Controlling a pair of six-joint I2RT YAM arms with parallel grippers.
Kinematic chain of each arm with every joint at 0, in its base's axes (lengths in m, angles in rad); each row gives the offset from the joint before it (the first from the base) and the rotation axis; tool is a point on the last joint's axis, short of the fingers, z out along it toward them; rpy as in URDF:
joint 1: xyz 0 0 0.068 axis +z
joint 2: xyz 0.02 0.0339 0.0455 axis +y
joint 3: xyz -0.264 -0.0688 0 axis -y
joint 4: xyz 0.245 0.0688 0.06 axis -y
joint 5: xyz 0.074 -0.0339 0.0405 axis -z
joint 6: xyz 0.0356 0 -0.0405 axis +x
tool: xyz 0 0 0 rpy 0 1.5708 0
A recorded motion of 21 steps. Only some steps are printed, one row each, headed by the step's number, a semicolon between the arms.
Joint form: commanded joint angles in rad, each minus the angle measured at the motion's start. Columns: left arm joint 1, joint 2, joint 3, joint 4, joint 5, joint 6; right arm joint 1, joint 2, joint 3, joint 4, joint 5, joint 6.
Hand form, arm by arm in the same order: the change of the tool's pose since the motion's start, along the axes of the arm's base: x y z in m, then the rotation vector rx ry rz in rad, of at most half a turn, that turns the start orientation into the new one. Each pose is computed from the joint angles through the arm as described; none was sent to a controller.
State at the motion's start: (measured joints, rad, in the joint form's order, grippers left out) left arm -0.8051 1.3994 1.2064 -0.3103 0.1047 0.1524; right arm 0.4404 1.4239 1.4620 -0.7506 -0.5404 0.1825
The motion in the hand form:
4: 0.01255 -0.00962 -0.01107 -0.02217 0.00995 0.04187; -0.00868 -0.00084 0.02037 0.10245 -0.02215 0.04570
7: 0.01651 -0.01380 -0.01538 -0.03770 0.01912 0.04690; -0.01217 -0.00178 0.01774 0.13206 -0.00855 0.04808
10: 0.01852 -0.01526 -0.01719 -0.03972 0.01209 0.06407; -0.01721 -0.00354 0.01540 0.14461 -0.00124 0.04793
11: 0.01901 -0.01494 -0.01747 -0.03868 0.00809 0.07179; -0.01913 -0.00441 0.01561 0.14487 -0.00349 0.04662
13: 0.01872 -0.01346 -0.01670 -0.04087 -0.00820 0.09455; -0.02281 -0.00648 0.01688 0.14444 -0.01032 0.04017
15: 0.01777 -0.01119 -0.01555 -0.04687 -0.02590 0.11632; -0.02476 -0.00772 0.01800 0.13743 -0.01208 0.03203
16: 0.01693 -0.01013 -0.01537 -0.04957 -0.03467 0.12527; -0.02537 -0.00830 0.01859 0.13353 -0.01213 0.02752
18: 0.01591 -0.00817 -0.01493 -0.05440 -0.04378 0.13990; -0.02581 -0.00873 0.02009 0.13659 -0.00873 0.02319
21: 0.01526 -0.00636 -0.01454 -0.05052 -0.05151 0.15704; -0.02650 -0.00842 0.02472 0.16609 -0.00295 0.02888
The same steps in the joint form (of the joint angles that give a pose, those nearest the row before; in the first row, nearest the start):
4: 0.0047 0.0560 -0.0009 0.0695 -0.0219 -0.0377; 0.0013 -0.0319 0.0241 0.0328 -0.0864 0.0453
7: 0.0049 0.0771 -0.0017 0.0980 -0.0180 -0.0553; 0.0014 -0.0526 -0.0108 0.0649 -0.1079 0.0759
10: 0.0044 0.0854 -0.0037 0.1146 -0.0356 -0.0604; 0.0026 -0.0766 -0.0421 0.0801 -0.1154 0.0914
11: 0.0052 0.0855 -0.0054 0.1182 -0.0434 -0.0604; 0.0029 -0.0848 -0.0481 0.0804 -0.1135 0.0920
13: 0.0050 0.0783 -0.0136 0.1313 -0.0689 -0.0617; 0.0026 -0.1009 -0.0567 0.0794 -0.1064 0.0936
15: 0.0052 0.0666 -0.0257 0.1478 -0.0925 -0.0634; 0.0027 -0.1075 -0.0553 0.0689 -0.0956 0.0923
16: 0.0044 0.0601 -0.0338 0.1571 -0.1034 -0.0634; 0.0023 -0.1092 -0.0531 0.0627 -0.0903 0.0917
18: 0.0048 0.0504 -0.0443 0.1674 -0.1179 -0.0665; 0.0016 -0.1101 -0.0481 0.0587 -0.0899 0.0985
21: 0.0051 0.0434 -0.0497 0.1678 -0.1366 -0.0665; 0.0015 -0.1120 -0.0393 0.0710 -0.1111 0.1244

